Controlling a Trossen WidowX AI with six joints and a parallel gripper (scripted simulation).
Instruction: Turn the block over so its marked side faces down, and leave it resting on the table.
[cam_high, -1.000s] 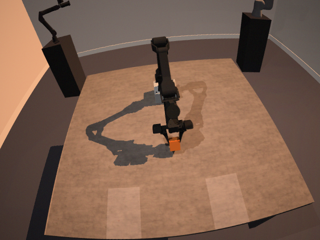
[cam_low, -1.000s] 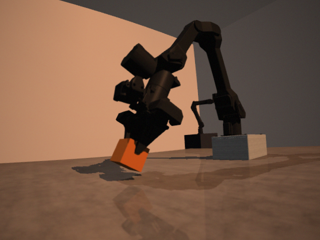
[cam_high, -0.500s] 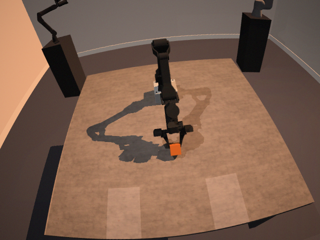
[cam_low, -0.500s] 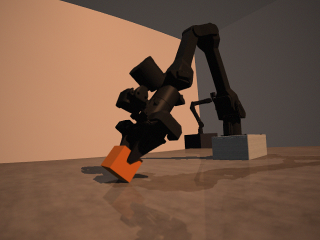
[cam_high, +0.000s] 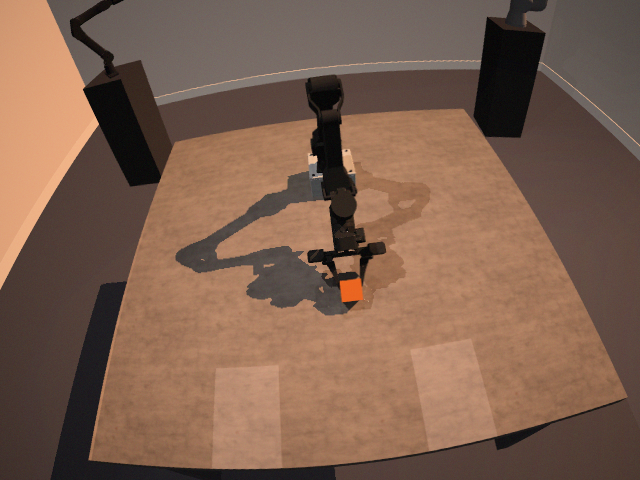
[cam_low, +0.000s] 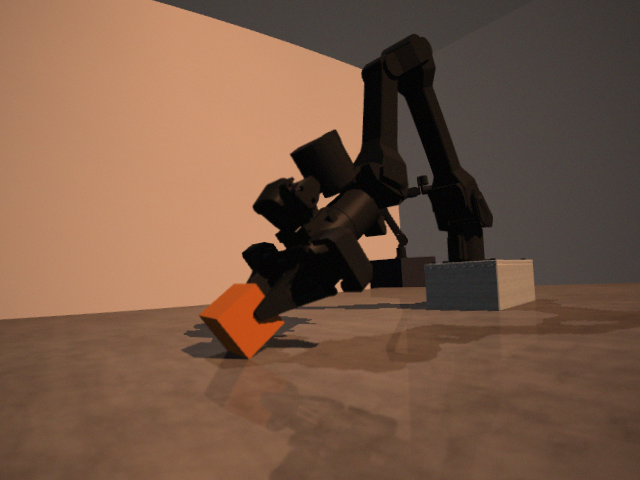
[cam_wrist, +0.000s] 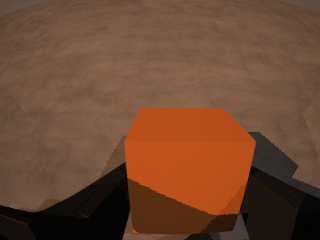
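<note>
Now: the orange block 1 cm below my gripper tip.
</note>
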